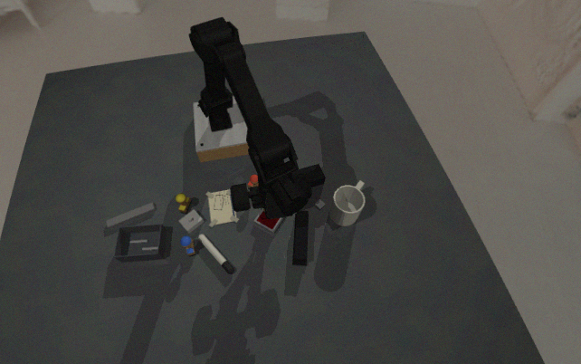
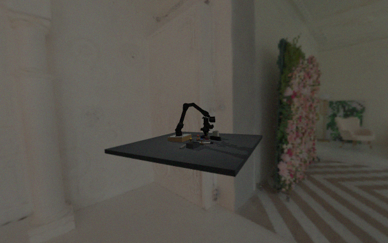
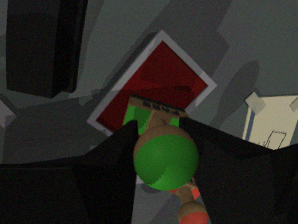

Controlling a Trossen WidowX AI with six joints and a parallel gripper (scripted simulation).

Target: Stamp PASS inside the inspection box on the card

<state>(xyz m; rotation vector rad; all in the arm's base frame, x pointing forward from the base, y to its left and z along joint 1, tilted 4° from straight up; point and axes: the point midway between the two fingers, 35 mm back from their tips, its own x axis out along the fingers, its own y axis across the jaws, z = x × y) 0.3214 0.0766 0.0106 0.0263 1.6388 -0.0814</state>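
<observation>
Right now the red ink pad is 50 mm below my gripper tip. From my gripper tip the other things lie so: red stamp 90 mm behind, 30 mm below, 20 mm to the right; then green-knobbed stamp right at my gripper tip; then black bar 90 mm ahead, 50 mm to the left, 40 mm below.
</observation>
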